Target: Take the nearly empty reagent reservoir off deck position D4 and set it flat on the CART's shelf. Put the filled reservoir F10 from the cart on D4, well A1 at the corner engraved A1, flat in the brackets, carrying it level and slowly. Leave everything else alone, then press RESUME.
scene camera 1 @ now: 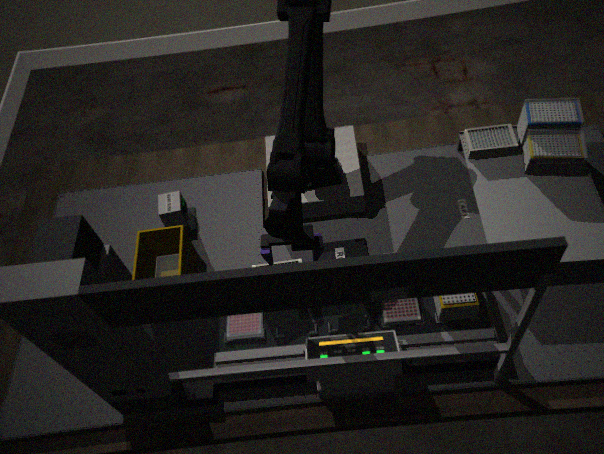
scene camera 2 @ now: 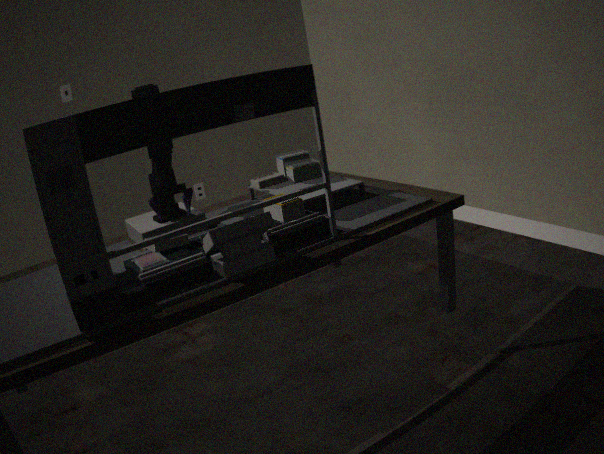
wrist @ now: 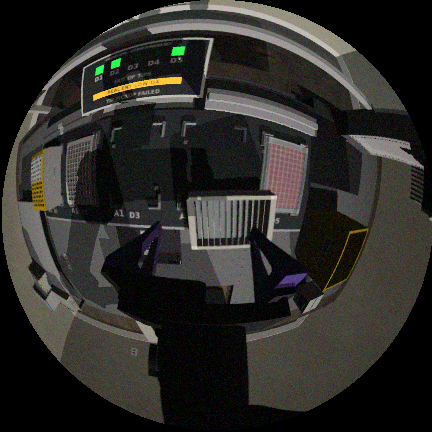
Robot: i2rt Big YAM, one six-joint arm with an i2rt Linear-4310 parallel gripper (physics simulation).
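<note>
The white-framed reservoir has narrow slots, some pale blue. It lies across the back edge of deck position D4; I cannot tell whether it is tilted. My gripper is open and holds nothing. In the wrist view its left finger is beside the reservoir's left end; its right finger overlaps the right part. A white-framed, finely slotted item is at the right by the cart's pale shelf; its label is unreadable. The panel shows REAGENT LOW D4, with D4 unlit. RESUME is not discernible.
A pink-welled plate sits on D5. Another plate and a yellow-edged rack are on the deck's other side. A yellow-rimmed bin stands behind. The dark gantry beam crosses scene camera 1's view.
</note>
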